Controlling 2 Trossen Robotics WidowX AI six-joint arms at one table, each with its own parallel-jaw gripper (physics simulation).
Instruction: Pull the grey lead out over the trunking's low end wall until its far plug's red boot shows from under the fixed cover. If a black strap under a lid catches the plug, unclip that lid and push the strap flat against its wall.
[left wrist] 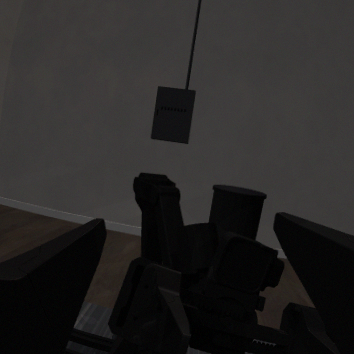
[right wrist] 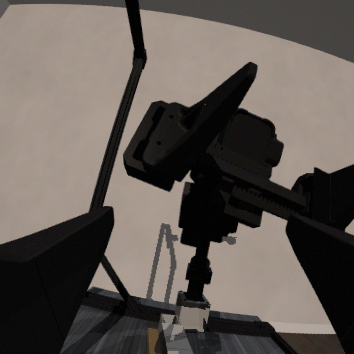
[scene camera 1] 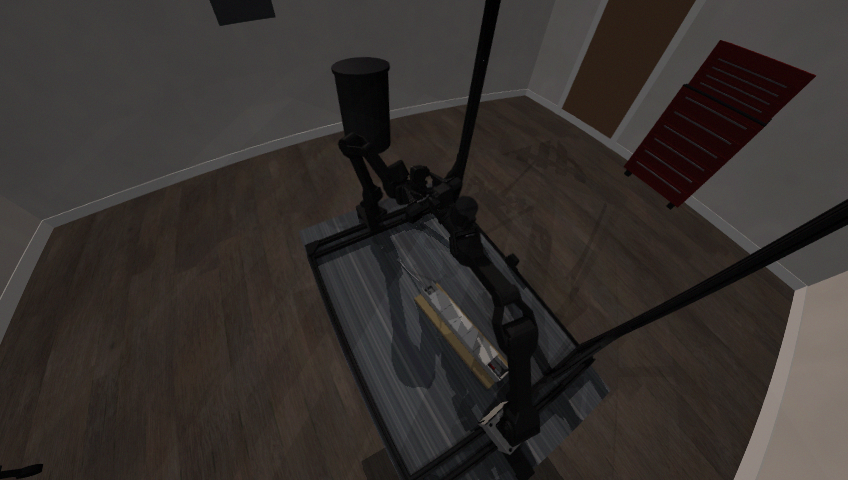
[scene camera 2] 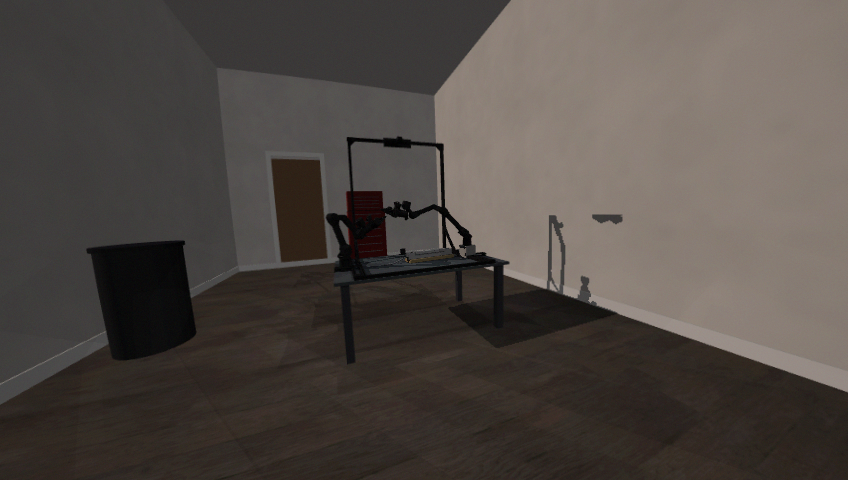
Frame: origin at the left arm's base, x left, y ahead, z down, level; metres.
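Seen in the pictures: left gripper, between the fingertips: [left wrist: 190,224] [right wrist: 339,116] [scene camera 1: 417,180] [scene camera 2: 382,210]; right gripper, between the fingertips: [right wrist: 202,219] [scene camera 2: 385,217]; left arm's base, origin of its link: [right wrist: 193,296] [scene camera 1: 510,427] [scene camera 2: 467,245]; right arm's base, origin of its link: [scene camera 1: 372,211] [scene camera 2: 344,266].
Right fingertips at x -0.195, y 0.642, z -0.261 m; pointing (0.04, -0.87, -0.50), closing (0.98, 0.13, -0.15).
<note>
Pixels of each thing's top centre, then the offset from my right fingertips to it. "spot": a spot on its surface instead. Level surfaces: height alone.
- thin grey lead, a spot on its surface: [scene camera 1: 410,272] spot: dx +0.106, dy -0.027, dz +0.349 m
- small red spot, a spot on its surface: [scene camera 1: 492,366] spot: dx +0.097, dy -0.489, dz +0.326 m
- table, height of its surface: dz +0.360 m
The white trunking [scene camera 1: 461,324] [scene camera 2: 432,252] [right wrist: 175,342] lies along a tan strip [scene camera 1: 450,334] [right wrist: 152,340]. The thin grey lead [scene camera 1: 410,271] runs out from the trunking's upper-left end onto the table in scene camera 1. A small red spot [scene camera 1: 492,366] shows near the lower-right end. Straps and lid clips are too small and dark to tell. My left gripper is open and empty. My right gripper is open and empty. In the scene views both are raised close together, beyond the trunking's lead end, away from the trunking and lead.
The arms' wrists nearly meet above the table [scene camera 1: 363,309]. A dark frame post [scene camera 1: 476,89] rises behind them. A white block [scene camera 1: 496,425] [right wrist: 192,316] sits at the left arm's base. A black bin [scene camera 1: 364,107] [scene camera 2: 142,297] and red cabinet [scene camera 1: 714,124] stand off the table.
</note>
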